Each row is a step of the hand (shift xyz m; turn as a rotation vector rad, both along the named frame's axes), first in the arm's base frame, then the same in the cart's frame.
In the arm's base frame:
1: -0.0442 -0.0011 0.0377 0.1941 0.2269 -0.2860
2: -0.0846 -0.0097 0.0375 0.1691 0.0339 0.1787
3: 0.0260 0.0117 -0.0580 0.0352 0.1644 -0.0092
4: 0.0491 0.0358 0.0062 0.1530 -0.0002 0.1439
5: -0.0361 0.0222 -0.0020 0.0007 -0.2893 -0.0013
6: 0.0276 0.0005 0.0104 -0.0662 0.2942 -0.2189
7: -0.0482 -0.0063 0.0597 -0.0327 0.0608 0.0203
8: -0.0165 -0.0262 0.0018 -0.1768 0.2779 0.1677
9: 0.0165 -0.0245 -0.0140 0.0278 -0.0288 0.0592
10: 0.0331 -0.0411 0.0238 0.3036 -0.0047 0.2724
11: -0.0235 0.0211 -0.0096 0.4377 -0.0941 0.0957
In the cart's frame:
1: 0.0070 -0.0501 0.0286 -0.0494 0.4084 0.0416
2: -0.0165 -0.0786 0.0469 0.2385 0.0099 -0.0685
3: -0.0286 0.0570 -0.0101 0.0673 0.1118 0.1064
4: 0.0421 0.0442 -0.0021 0.1911 0.0038 -0.0871
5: -0.0122 -0.0089 0.0396 -0.1006 -0.1485 -0.2270
6: 0.0224 0.0105 -0.0161 -0.1049 0.2461 0.2593
7: 0.0206 -0.0686 0.0282 0.0205 -0.0005 0.0690
8: -0.0160 -0.0246 -0.0102 0.1390 -0.0645 0.3363
9: -0.0112 0.0058 -0.0302 0.0509 -0.0344 -0.0365
10: 0.0214 -0.0159 -0.0514 0.3673 0.0134 -0.1769
11: -0.0122 0.0027 0.0306 0.2647 0.1554 -0.3397

